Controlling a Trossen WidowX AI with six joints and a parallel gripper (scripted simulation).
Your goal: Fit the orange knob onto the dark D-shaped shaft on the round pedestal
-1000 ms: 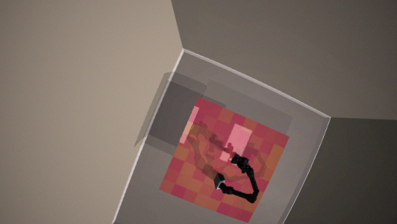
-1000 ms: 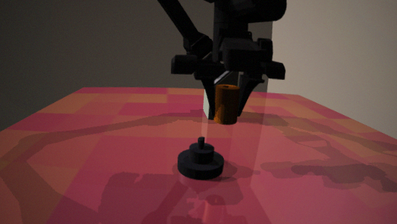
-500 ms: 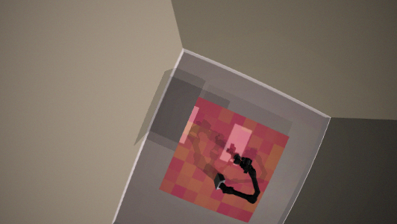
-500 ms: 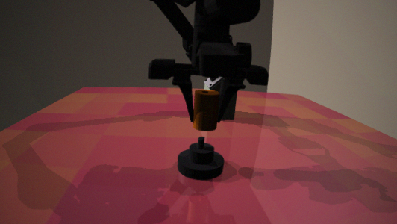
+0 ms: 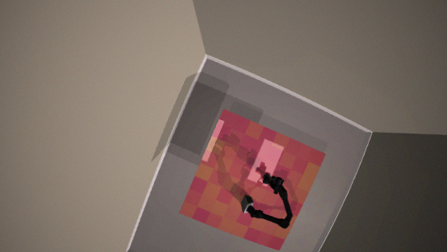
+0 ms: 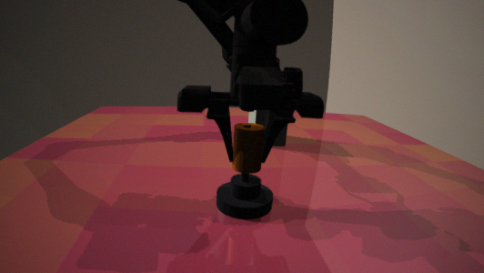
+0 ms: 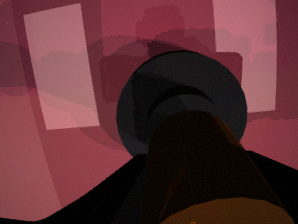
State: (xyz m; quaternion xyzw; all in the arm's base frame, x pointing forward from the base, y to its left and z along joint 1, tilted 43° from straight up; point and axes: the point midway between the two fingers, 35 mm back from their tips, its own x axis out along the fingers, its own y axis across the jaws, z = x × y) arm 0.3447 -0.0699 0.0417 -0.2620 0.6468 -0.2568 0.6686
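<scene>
My gripper tip is now 2 cm below the orange knob. From my gripper tip the other things lie so: dark pedestal 4 cm below.
</scene>
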